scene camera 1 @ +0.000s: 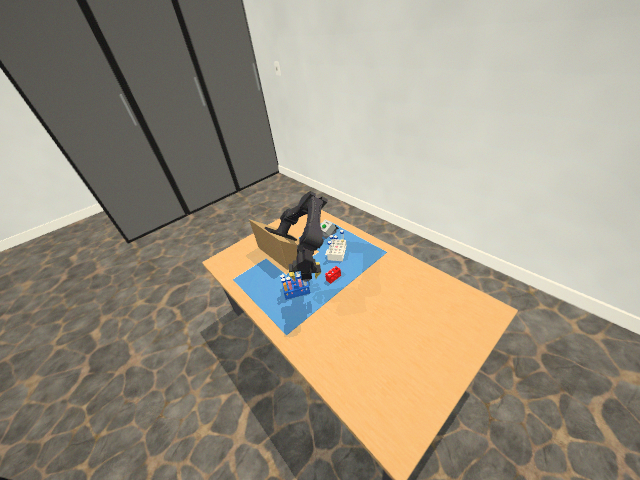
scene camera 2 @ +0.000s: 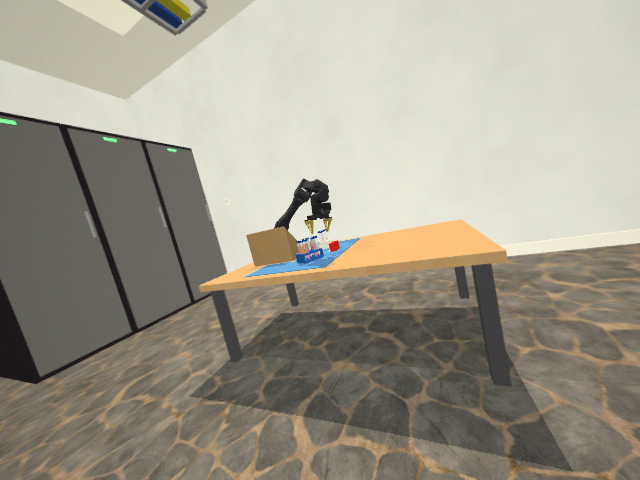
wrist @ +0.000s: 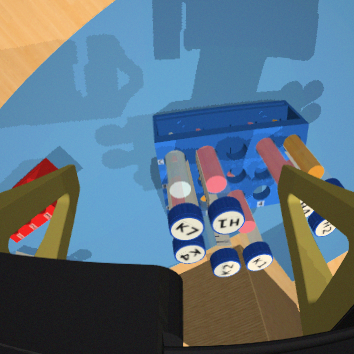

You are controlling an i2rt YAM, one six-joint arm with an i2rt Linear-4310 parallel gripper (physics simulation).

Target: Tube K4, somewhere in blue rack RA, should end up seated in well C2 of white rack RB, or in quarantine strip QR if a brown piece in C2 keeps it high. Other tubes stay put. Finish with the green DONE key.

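Places are measured from the arm's base along level axes (x ahead, y left, z up), in metres.
Pixels of known places: gripper, fingertip midpoint: [scene camera 2: 320, 233] [wrist: 178, 175]; arm's base, link origin: [scene camera 1: 280, 234] [scene camera 2: 277, 240].
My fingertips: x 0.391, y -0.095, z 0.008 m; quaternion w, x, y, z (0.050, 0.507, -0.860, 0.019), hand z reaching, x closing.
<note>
For each thing: its middle in the pictures, then the offset to it from my fingertips. "pt": a spot on its surface instead.
- Blue rack RA, body centre: [wrist: 228, 158] [scene camera 1: 295, 286] [scene camera 2: 309, 255] dx -0.089, dy -0.018, dz -0.113 m
- K7, surface spot: [wrist: 186, 227] pt dx -0.045, dy +0.018, dz -0.013 m
- H1, surface spot: [wrist: 227, 220] pt dx -0.054, dy -0.005, dz -0.012 m
- K2, surface spot: [wrist: 226, 267] pt dx -0.100, dy +0.014, dz -0.013 m
- White rack RB, body centre: [scene camera 1: 337, 249] [scene camera 2: 325, 243] dx -0.160, dy +0.314, dz -0.113 m
- green DONE key, surface spot: [scene camera 1: 324, 225] pt dx -0.347, dy +0.371, dz -0.066 m
- red block, body centre: [wrist: 29, 201] [scene camera 1: 333, 274] [scene camera 2: 334, 246] dx -0.024, dy +0.176, dz -0.113 m
Blue rack RA [scene camera 1: 297, 294] [scene camera 2: 310, 256] [wrist: 252, 136] stands upright on the mat and holds several blue-capped tubes. In the wrist view, tube K4's cap [wrist: 189, 251] shows directly below the cap of K7 [wrist: 186, 227], which hides most of K4's body. H1 [wrist: 227, 220] and K2 [wrist: 226, 267] are to the right. My gripper [scene camera 1: 305, 276] [scene camera 2: 318, 230] [wrist: 178, 175] is open and empty above the rack, its fingers wide apart. White rack RB [scene camera 1: 334, 257] stands farther back; its well C2 is too small to judge. The green DONE key [scene camera 1: 324, 225] is on a grey box behind it.
A red block [scene camera 1: 333, 274] [scene camera 2: 334, 245] [wrist: 45, 170] lies between the racks; its label is unreadable. A tall brown panel [scene camera 1: 273, 248] [scene camera 2: 268, 246] [wrist: 215, 300] stands beside the arm's base. Several blue-capped items [scene camera 1: 333, 236] show between white rack and key box.
</note>
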